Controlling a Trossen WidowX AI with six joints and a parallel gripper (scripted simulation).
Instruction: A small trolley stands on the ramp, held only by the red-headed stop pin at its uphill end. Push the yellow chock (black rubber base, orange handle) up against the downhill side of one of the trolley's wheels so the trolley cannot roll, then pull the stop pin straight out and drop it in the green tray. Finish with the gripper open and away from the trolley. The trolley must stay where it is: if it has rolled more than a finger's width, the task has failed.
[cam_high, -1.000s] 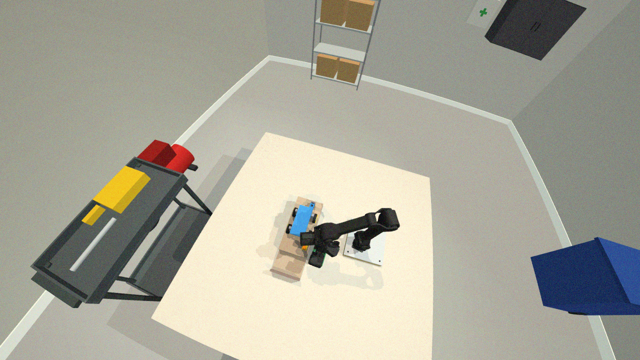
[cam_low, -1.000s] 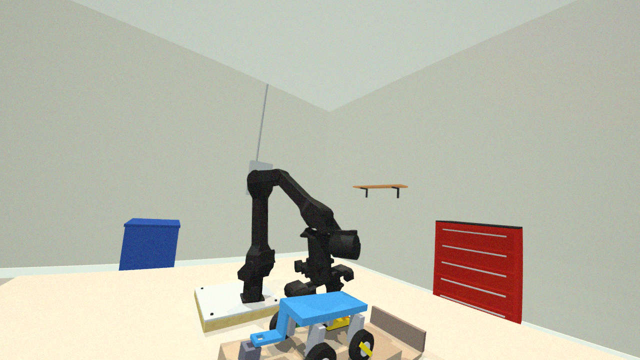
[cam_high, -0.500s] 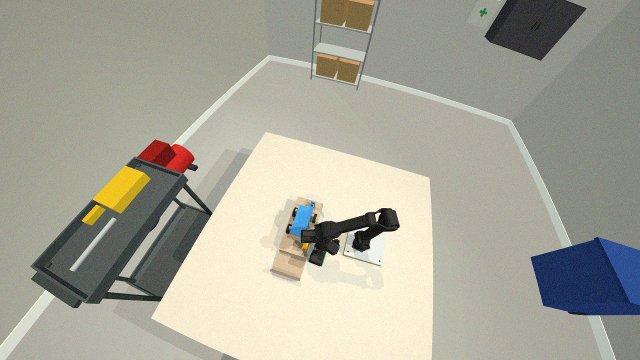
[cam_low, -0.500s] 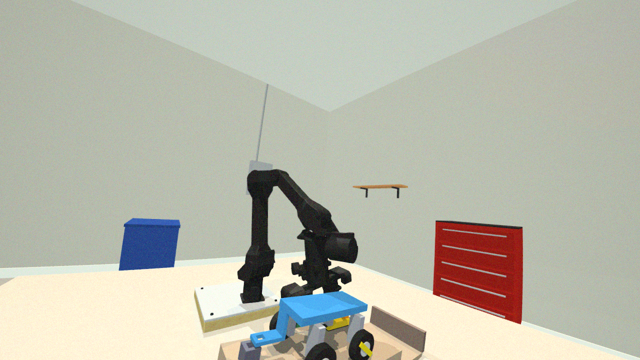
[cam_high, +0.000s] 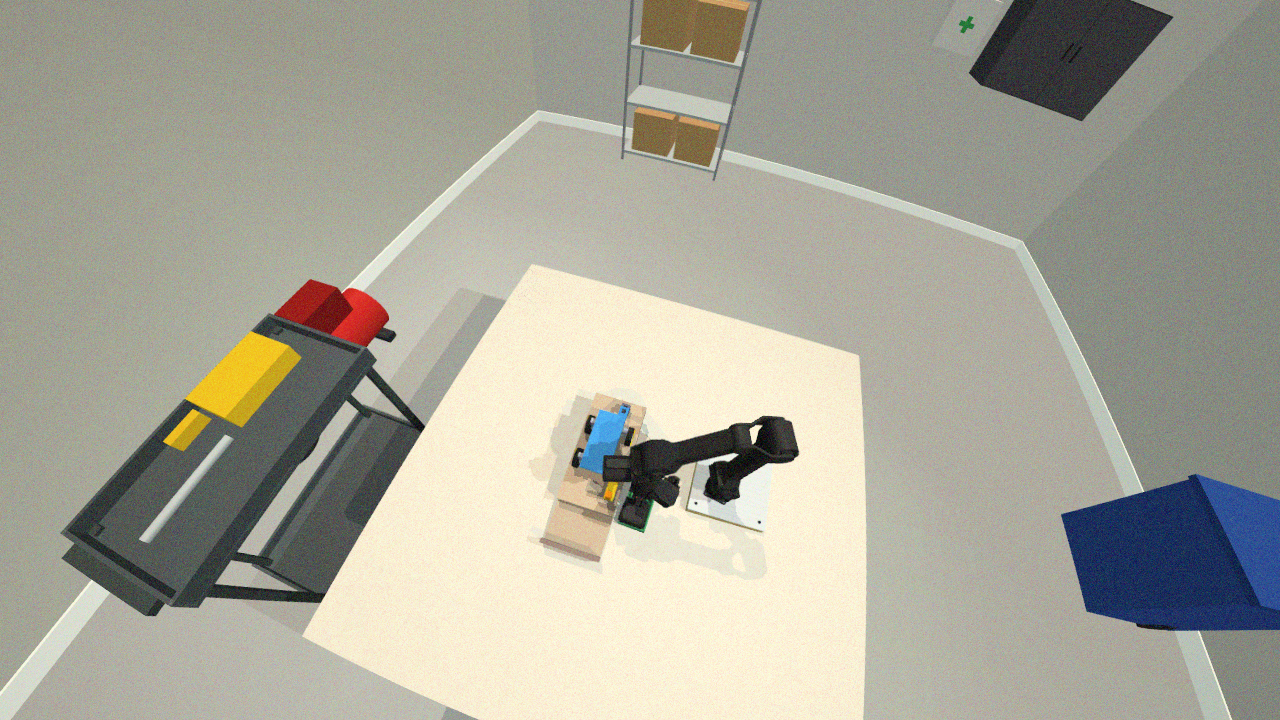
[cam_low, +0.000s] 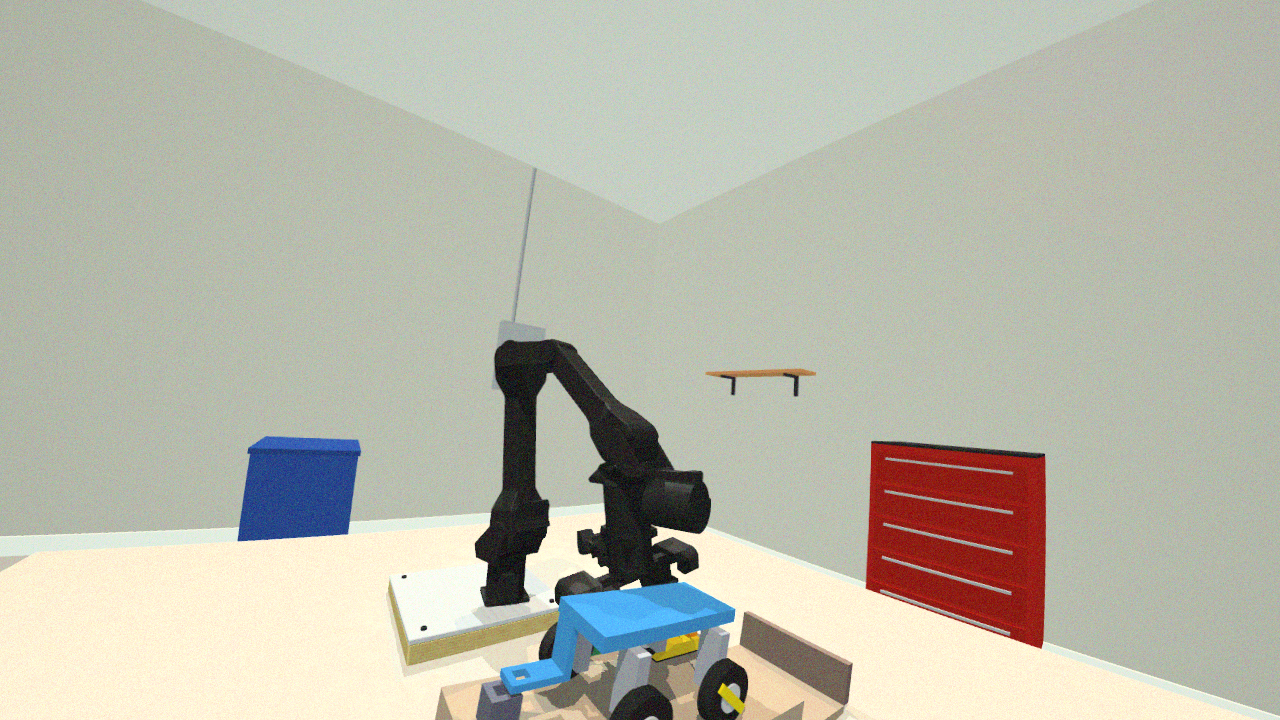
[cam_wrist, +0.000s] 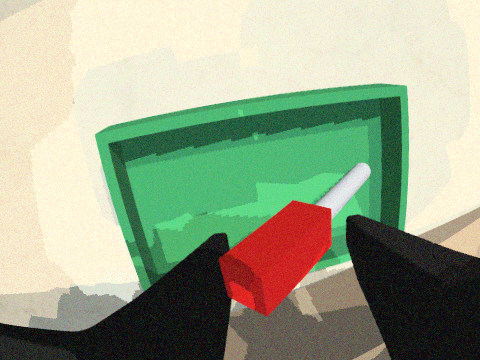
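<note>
The red-headed stop pin is 1 cm to the left of my gripper tip. Also, from my gripper tip: green tray (5 cm below, 1 cm behind); wooden ramp (14 cm ahead, 7 cm to the right, 1 cm above); yellow chock (7 cm ahead, 4 cm above, 1 cm to the left).
</note>
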